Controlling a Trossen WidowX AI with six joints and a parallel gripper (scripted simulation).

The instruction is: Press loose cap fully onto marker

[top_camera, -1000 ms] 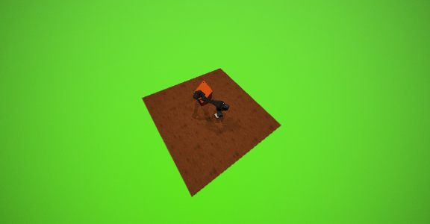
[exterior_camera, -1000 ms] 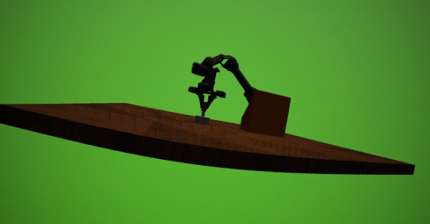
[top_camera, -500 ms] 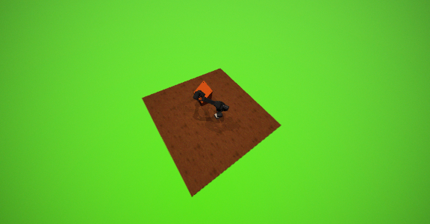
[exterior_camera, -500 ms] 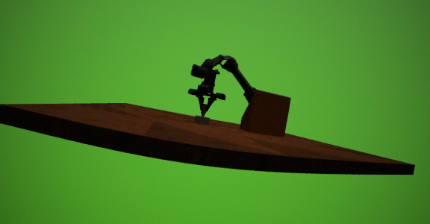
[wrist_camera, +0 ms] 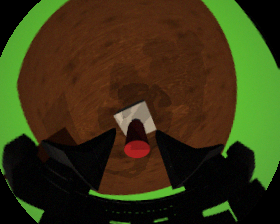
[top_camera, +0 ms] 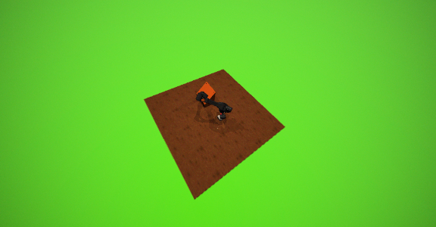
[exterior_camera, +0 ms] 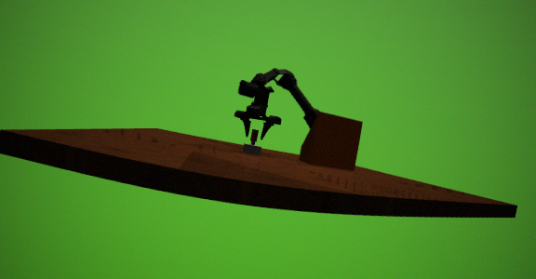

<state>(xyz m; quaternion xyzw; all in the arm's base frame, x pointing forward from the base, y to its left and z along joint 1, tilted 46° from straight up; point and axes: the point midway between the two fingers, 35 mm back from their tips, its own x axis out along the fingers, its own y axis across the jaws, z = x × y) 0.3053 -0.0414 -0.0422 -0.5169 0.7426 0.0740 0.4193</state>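
My gripper tip is 10 mm below the red marker cap.
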